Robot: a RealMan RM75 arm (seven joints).
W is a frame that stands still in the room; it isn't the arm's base.
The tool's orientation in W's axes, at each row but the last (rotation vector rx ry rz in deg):
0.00, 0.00, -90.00
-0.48, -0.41, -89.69
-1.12, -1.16, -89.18
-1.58, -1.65, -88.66
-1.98, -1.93, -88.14
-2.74, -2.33, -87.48
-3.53, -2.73, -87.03
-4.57, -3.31, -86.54
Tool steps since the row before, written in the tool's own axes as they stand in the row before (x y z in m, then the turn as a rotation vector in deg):
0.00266, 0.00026, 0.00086, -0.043, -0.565, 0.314
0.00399, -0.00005, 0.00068, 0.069, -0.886, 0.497
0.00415, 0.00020, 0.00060, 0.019, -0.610, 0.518
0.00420, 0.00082, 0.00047, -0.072, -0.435, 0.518
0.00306, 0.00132, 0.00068, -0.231, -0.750, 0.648
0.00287, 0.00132, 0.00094, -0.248, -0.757, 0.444
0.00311, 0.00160, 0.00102, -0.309, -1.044, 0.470
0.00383, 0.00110, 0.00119, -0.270, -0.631, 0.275
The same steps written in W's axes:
0.00026, -0.00266, 0.00086, -0.565, 0.043, 0.314
-0.00003, -0.00398, 0.00072, -0.885, -0.069, 0.498
0.00026, -0.00413, 0.00071, -0.610, -0.015, 0.518
0.00092, -0.00416, 0.00062, -0.437, 0.080, 0.515
0.00142, -0.00298, 0.00081, -0.757, 0.235, 0.638
0.00145, -0.00275, 0.00109, -0.766, 0.240, 0.434
0.00176, -0.00295, 0.00122, -1.055, 0.288, 0.458
0.00134, -0.00364, 0.00150, -0.643, 0.256, 0.261

